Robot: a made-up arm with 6 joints.
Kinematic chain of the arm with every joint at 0, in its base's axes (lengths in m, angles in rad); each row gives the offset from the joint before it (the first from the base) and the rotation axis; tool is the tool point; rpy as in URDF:
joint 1: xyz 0 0 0.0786 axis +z
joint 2: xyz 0 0 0 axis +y
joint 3: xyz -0.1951 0 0.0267 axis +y
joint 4: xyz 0.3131 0 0.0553 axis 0.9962 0 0.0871
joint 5: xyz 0 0 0 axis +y
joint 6: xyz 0.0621 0 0.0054 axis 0.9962 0 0.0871
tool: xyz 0 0 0 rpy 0 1.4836 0
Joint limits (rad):
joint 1: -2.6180..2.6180
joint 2: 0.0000..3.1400
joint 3: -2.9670..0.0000
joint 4: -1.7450..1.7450
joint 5: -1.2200..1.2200
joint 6: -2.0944..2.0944
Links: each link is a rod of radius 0.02 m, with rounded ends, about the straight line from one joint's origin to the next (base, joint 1, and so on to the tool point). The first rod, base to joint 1, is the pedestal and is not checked.
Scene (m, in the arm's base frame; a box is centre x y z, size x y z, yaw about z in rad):
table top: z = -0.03
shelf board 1: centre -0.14 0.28 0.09 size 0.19 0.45 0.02 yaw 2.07
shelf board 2: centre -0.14 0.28 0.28 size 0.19 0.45 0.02 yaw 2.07
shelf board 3: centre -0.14 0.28 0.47 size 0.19 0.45 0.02 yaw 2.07
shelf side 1: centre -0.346 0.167 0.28 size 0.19 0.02 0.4 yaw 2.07
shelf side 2: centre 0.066 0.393 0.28 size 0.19 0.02 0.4 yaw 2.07
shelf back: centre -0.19 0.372 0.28 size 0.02 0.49 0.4 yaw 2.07
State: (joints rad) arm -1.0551 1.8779 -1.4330 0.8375 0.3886 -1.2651
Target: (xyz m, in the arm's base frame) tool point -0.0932 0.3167 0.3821
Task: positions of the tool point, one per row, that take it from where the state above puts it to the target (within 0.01 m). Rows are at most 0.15 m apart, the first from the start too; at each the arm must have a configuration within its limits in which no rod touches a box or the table.
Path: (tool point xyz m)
1: 0.3109 -0.2838 0.1812
2: 0.3556 -0.1776 0.2224
3: 0.3636 -0.0680 0.2595
4: 0.3372 0.0325 0.2923
5: 0.2829 0.1131 0.3204
6: 0.2106 0.1667 0.3436
7: 0.1313 0.1901 0.3615
8: 0.0562 0.1845 0.3744
9: -0.0050 0.1550 0.3821
10: -0.0204 0.2074 0.3951
11: -0.0493 0.2633 0.3956
12: -0.0932 0.3167 0.3821

